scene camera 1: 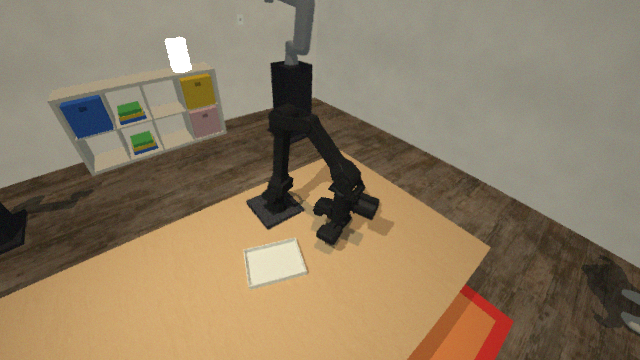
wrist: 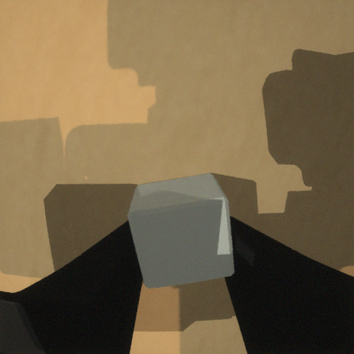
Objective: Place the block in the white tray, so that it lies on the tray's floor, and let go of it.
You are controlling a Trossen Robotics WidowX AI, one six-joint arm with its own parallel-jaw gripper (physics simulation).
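Where they show: arm's base, origin of the base link: (scene camera 1: 275,207).
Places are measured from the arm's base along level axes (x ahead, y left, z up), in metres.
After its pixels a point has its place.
The block (wrist: 175,250) is grey and shows in the wrist view at the lower middle, with a finger against its left and right sides. My gripper (scene camera 1: 329,236) {x 0.233, y 0.080, z -0.017 m} (wrist: 181,229) is shut on the block. It is low over the table, to the right of the white tray in the scene view, and points down. The block is hidden behind the gripper in the scene view. Whether the block touches the table cannot be told. The white tray (scene camera 1: 276,264) {x 0.192, y -0.138, z -0.015 m} lies flat on the table in front of the arm's base and holds nothing.
The arm's base plate (scene camera 1: 270,217) {x 0.033, y -0.046, z 0.002 m} stands on the tan table (scene camera 1: 175,300) {x 0.100, y -0.420, z -0.017 m}, just behind the tray. The table's right edge lies beyond the gripper. A red and orange mat (scene camera 1: 462,330) is at the lower right. A white shelf unit (scene camera 1: 135,79) stands against the back wall.
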